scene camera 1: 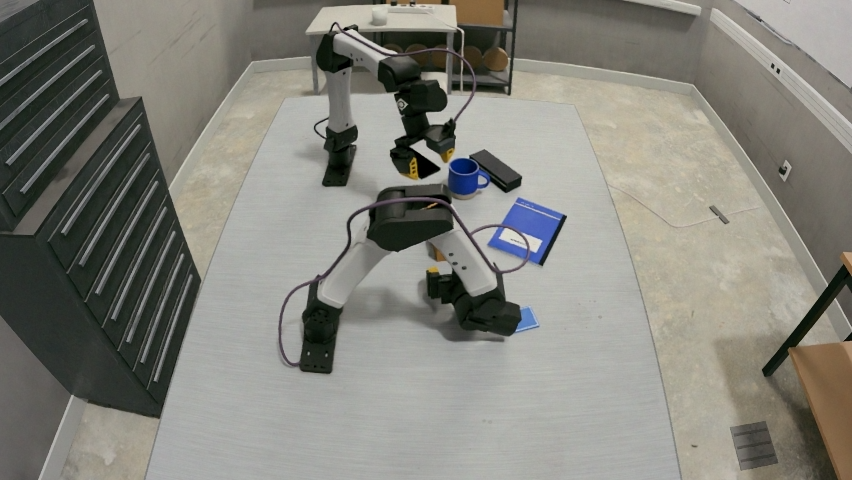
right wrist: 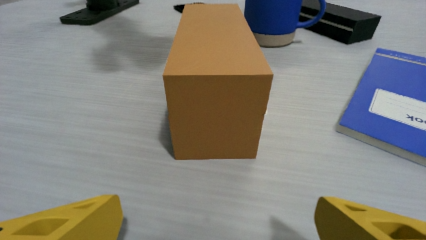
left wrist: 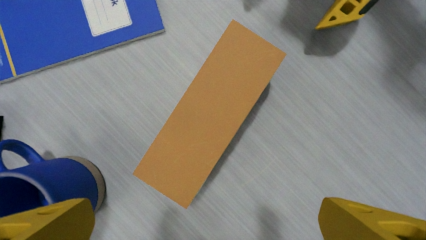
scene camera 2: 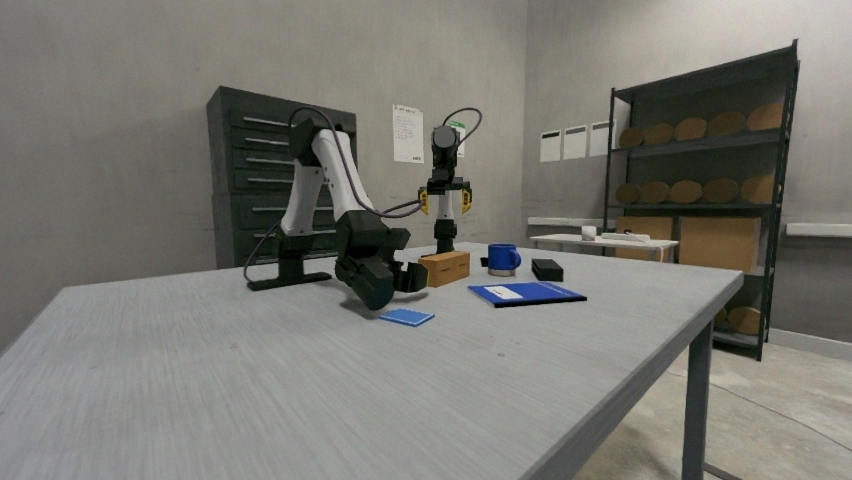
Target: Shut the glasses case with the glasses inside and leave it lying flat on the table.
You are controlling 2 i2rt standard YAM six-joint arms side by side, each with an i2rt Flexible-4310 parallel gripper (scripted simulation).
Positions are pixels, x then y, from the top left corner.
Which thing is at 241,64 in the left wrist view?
A lid.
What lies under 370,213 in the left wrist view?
My left gripper.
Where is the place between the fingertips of my right gripper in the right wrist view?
217,205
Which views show my left gripper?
Scene camera 1, the left wrist view and scene camera 2 only.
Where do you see a black box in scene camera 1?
At 504,177
